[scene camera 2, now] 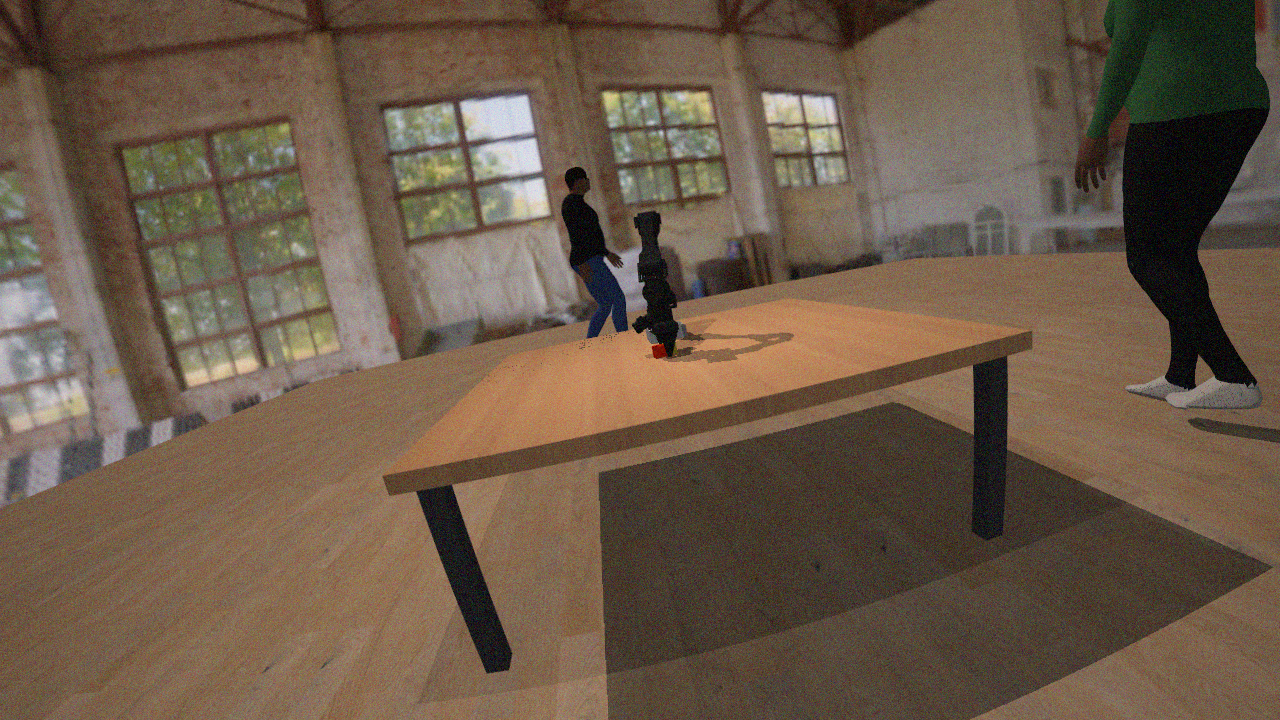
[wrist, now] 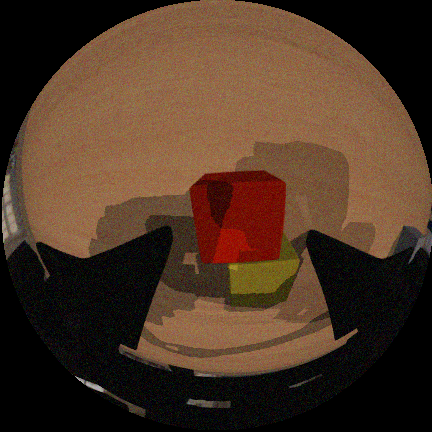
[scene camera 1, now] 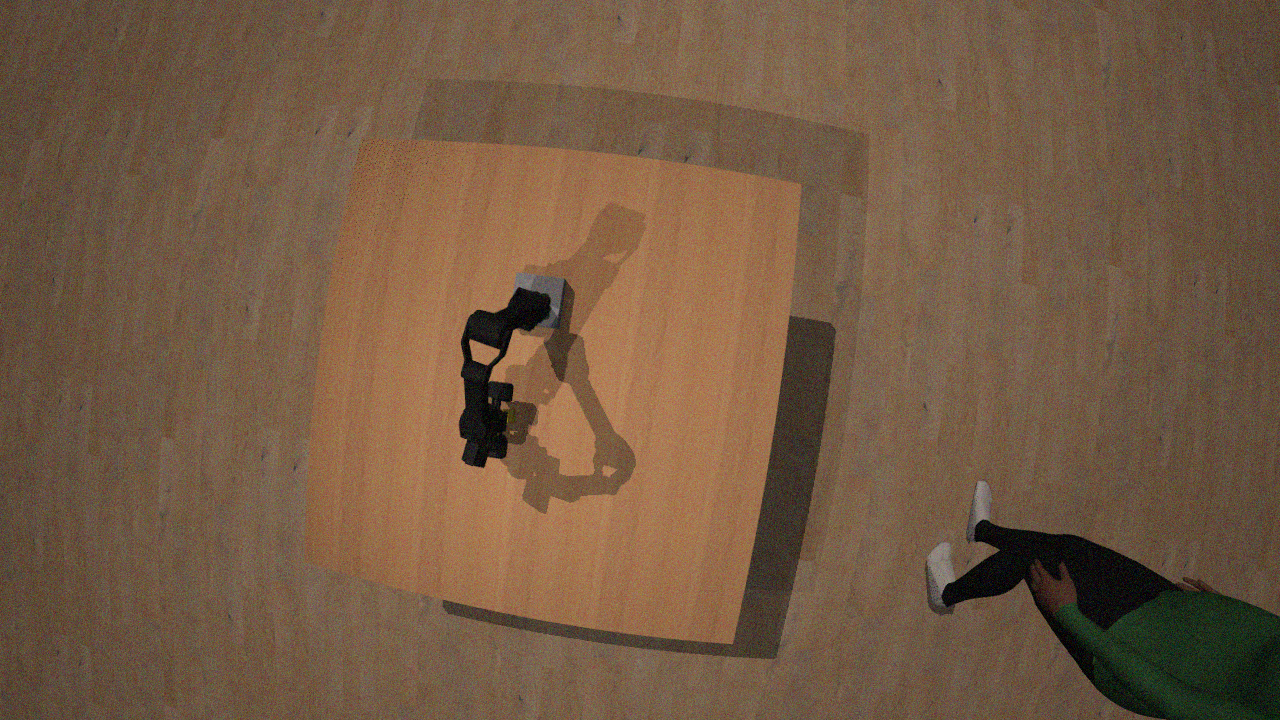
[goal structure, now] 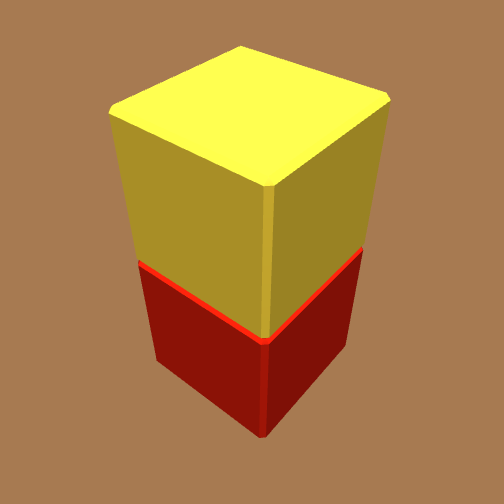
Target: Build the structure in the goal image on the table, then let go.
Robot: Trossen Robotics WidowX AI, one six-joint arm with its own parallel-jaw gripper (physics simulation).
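Where they show: gripper, fingertip midpoint: [scene camera 2: 667,354] [wrist: 243,235] [scene camera 1: 505,418]; arm's base, origin of the base link: [scene camera 1: 536,307].
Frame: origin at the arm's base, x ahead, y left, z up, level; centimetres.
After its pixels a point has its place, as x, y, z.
A red cube [scene camera 2: 658,351] @[29.7, -13.6, -2.4] [wrist: 237,222] @[28.2, -13.0, -1.0] rests on the table; it is hidden under the arm in scene camera 1. A yellow cube [scene camera 1: 511,417] @[27.5, -8.0, -1.0] [wrist: 262,277] @[27.3, -10.1, -1.0] lies beside it, offset toward the bottom right in the wrist view, partly covered by the red cube there. I cannot tell whether the two touch. My gripper [scene camera 1: 501,419] @[27.9, -10.6, -4.2] [scene camera 2: 667,347] @[27.9, -10.6, -4.2] [wrist: 243,235] @[27.9, -10.6, -4.2] is open, low over the cubes, with its fingers wide on either side of them. Nothing is held between them. In scene camera 2 the fingers hide most of the yellow cube.
The arm stands on a grey block [scene camera 1: 556,293] @[-3.1, 5.4, -0.1] [scene camera 2: 682,331] @[5.3, 3.7, -2.2] on the wooden table [scene camera 1: 680,402] @[26.0, 35.1, -4.3] [scene camera 2: 581,402] @[55.5, -40.8, -4.3]. The arm throws shadows across the table and cubes. A person in green [scene camera 1: 1199,644] [scene camera 2: 1181,71] and a person in black [scene camera 2: 584,228] are on the floor away from the table.
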